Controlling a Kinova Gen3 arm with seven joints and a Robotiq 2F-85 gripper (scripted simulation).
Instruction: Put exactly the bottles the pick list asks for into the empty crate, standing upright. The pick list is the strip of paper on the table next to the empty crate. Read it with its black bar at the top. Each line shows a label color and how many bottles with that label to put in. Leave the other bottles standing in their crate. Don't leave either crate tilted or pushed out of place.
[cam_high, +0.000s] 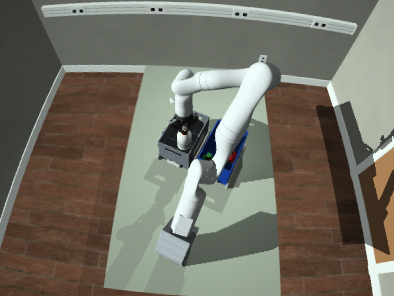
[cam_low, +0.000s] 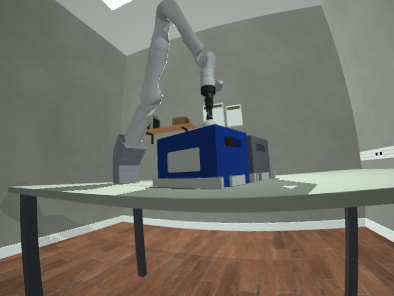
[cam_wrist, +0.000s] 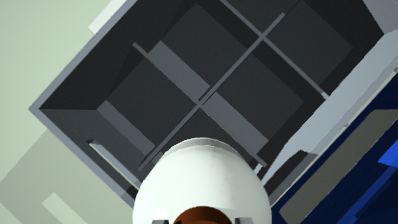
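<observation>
Right now the white bottle is 70 mm below my hand. Round my hand: green-capped bottle: 40 mm behind, 130 mm to the right, 240 mm below; blue crate: 30 mm ahead, 210 mm to the right, 240 mm below; grey crate: 100 mm ahead, 20 mm to the left, 240 mm below.
</observation>
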